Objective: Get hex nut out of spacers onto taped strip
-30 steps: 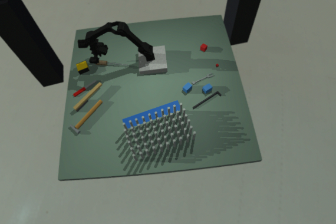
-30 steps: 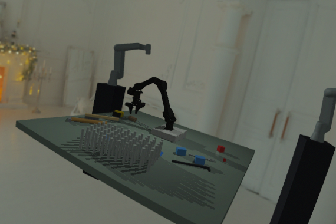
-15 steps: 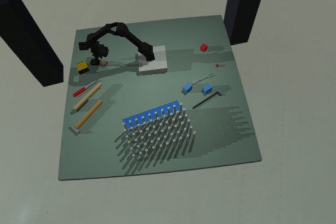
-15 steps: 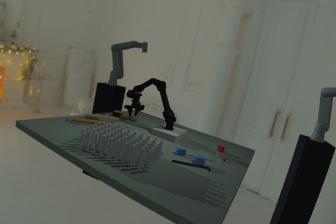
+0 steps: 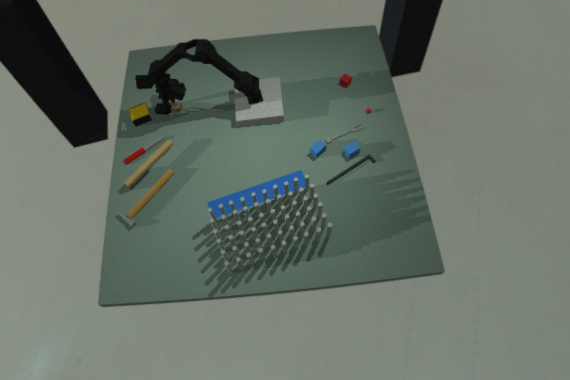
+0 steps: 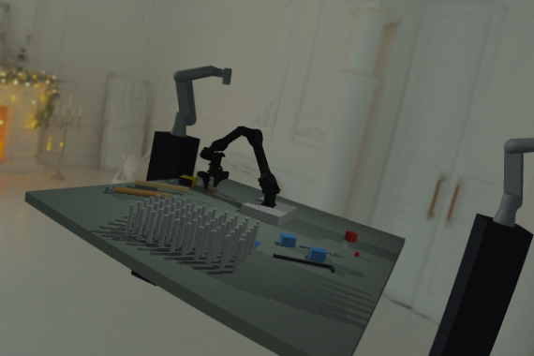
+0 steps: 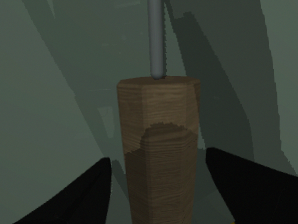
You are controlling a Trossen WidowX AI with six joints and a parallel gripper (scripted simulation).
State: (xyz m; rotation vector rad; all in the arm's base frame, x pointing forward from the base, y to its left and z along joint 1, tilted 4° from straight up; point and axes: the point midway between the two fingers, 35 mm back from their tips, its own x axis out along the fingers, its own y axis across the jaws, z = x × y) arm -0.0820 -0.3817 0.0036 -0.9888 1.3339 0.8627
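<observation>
My gripper tip is now 150 mm to the left of the yellow block and 10 mm below it. Round my gripper tip: red-handled screwdriver (190 mm ahead, 140 mm to the right, 10 mm below); then blue taped strip (530 mm ahead, 300 mm to the left, 10 mm below); then hex nut (680 mm ahead, 390 mm to the left, 10 mm below).
</observation>
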